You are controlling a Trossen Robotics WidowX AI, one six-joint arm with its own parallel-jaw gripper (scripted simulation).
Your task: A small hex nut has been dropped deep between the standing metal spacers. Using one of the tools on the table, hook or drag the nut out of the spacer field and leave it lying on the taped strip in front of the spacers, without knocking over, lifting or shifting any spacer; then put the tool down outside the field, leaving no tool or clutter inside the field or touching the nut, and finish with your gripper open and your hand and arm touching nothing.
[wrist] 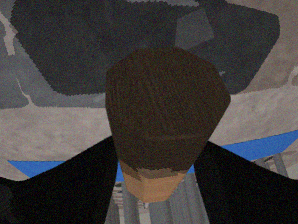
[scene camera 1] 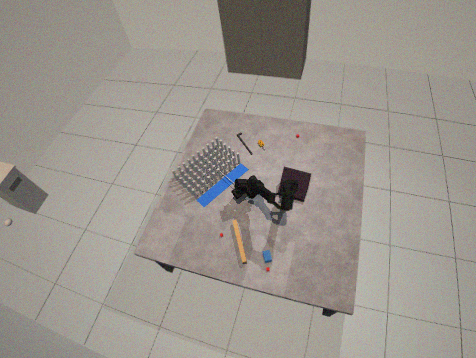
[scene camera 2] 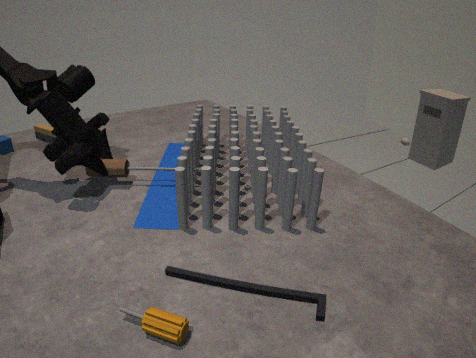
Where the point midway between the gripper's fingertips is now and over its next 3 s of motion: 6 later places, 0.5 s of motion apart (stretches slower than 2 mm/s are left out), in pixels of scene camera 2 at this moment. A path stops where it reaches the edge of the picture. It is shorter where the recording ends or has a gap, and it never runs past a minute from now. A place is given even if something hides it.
My gripper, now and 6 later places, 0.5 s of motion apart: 109,169; 112,169; 116,170; 119,170; 123,170; 126,170; 130,170
